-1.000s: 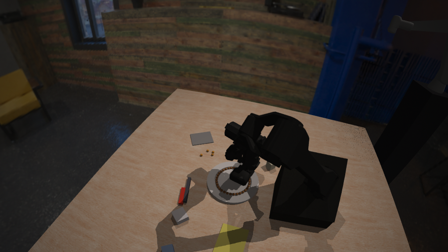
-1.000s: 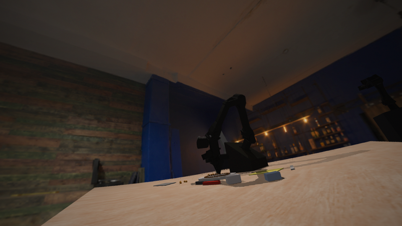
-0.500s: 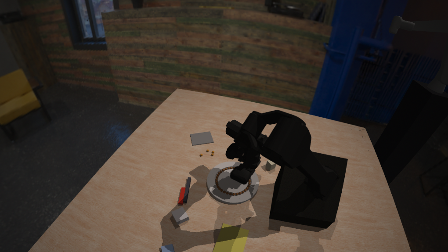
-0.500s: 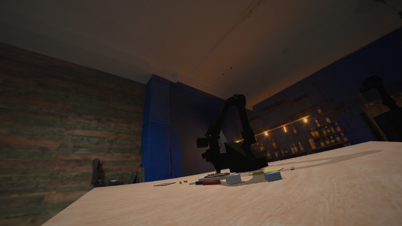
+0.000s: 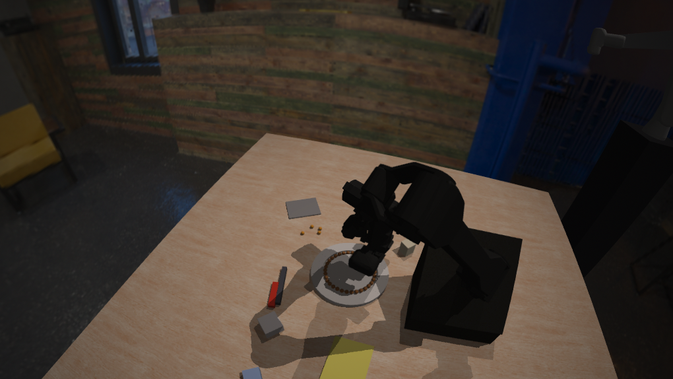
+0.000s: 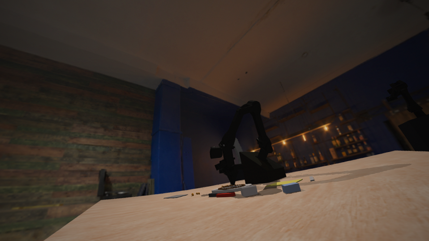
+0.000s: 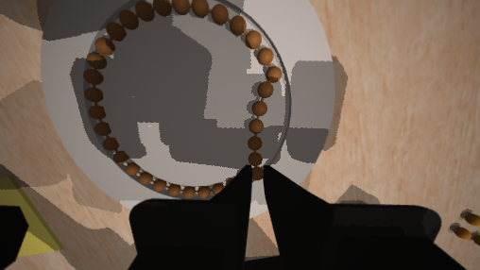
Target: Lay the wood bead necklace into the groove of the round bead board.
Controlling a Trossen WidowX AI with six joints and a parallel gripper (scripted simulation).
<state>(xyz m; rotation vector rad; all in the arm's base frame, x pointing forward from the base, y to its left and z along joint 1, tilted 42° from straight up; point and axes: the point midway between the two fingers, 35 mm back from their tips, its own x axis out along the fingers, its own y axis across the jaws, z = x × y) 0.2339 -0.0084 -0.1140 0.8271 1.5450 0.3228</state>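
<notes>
My gripper tip is now 5 cm short of the round white bead board, 4 cm to the right of it and 1 cm above it. Also, from my gripper tip: dark bar: 21 cm ahead, 14 cm to the left, 1 cm below; then yellow sheet: 1 cm ahead, 28 cm to the left, 2 cm below; then pale cube: 9 cm behind, 8 cm to the right.
</notes>
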